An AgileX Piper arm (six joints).
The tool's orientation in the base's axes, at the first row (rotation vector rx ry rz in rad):
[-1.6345 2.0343 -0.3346]
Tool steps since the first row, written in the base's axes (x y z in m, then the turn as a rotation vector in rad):
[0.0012 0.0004 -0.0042 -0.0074 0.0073 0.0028]
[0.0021 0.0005 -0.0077 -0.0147 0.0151 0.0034]
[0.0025 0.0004 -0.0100 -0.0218 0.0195 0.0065]
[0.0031 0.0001 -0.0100 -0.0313 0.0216 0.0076]
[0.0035 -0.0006 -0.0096 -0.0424 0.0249 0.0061]
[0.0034 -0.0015 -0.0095 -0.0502 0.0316 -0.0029]
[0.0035 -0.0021 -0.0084 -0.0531 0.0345 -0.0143]
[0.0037 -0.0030 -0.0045 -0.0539 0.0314 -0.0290]
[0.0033 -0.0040 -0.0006 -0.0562 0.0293 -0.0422]
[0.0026 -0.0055 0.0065 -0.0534 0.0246 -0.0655]
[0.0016 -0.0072 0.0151 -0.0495 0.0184 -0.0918]
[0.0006 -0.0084 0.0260 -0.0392 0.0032 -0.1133]
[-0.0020 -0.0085 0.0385 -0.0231 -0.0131 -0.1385]
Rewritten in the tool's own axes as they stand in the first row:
[0.0004 0.0011 0.0042 -0.0066 0.0066 -0.0054]
[0.0010 0.0021 0.0076 -0.0131 0.0144 -0.0088]
[0.0015 0.0029 0.0098 -0.0170 0.0199 -0.0146]
[0.0017 0.0023 0.0101 -0.0178 0.0278 -0.0203]
[0.0023 0.0016 0.0099 -0.0190 0.0387 -0.0245]
[0.0031 0.0014 0.0096 -0.0222 0.0513 -0.0202]
[0.0034 0.0006 0.0087 -0.0219 0.0600 -0.0118]
[0.0034 -0.0016 0.0054 -0.0155 0.0670 -0.0002]
[0.0035 -0.0035 0.0018 -0.0101 0.0749 0.0095]
[0.0034 -0.0067 -0.0048 -0.0006 0.0827 0.0300]
[0.0032 -0.0105 -0.0127 0.0108 0.0908 0.0535]
[0.0020 -0.0153 -0.0226 0.0288 0.0889 0.0752]
[-0.0004 -0.0192 -0.0345 0.0479 0.0837 0.1029]

